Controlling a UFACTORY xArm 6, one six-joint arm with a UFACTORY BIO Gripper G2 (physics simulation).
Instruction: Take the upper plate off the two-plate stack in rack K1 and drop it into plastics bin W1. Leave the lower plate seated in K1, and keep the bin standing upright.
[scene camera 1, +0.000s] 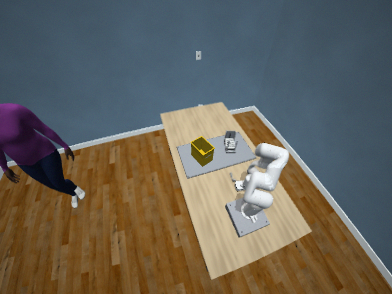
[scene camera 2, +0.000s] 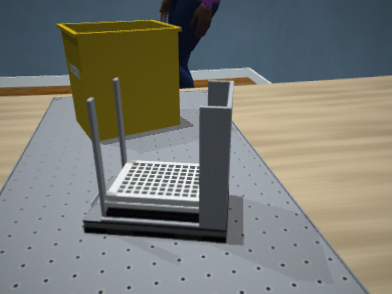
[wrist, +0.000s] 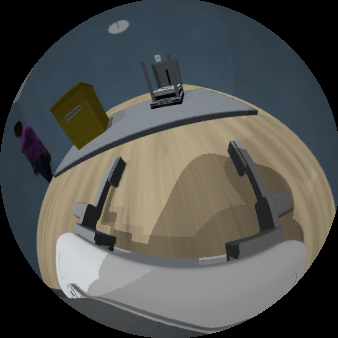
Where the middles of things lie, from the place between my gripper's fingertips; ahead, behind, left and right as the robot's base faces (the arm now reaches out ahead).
Now: the black plate (scene camera 2: 111, 212) 300 mm ahead of my hand, 50 mm to the right of it and 30 mm above it. The rest, counted from my hand: white gridded plate (scene camera 2: 149, 185) (300 mm ahead, 50 mm to the right, 40 mm above); yellow plastics bin W1 (scene camera 2: 144, 55) (260 mm ahead, 260 mm to the left, 90 mm above).
